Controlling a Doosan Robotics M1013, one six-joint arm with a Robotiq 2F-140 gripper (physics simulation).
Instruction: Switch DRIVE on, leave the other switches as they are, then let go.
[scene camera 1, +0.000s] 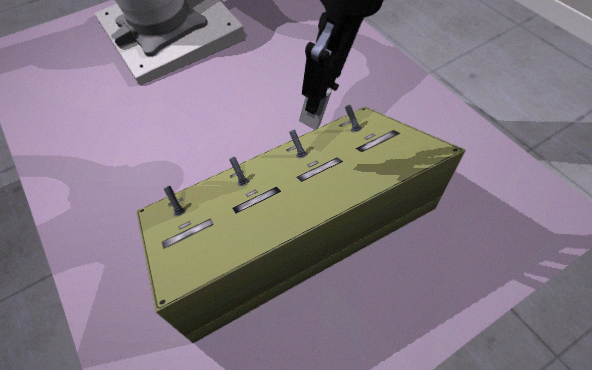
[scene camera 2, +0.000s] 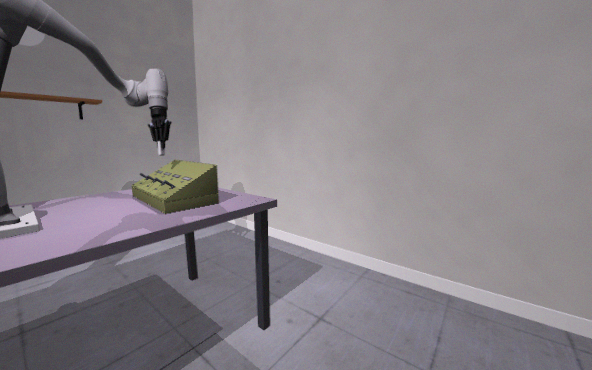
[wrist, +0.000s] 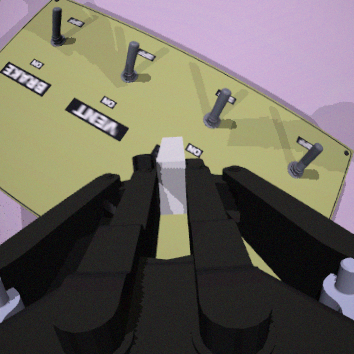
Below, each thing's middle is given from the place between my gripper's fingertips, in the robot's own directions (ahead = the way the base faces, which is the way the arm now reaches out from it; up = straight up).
The olive switch box (scene camera 1: 233, 245) is 2 cm ahead of my hand, 6 cm to the right of it and 15 cm below it.
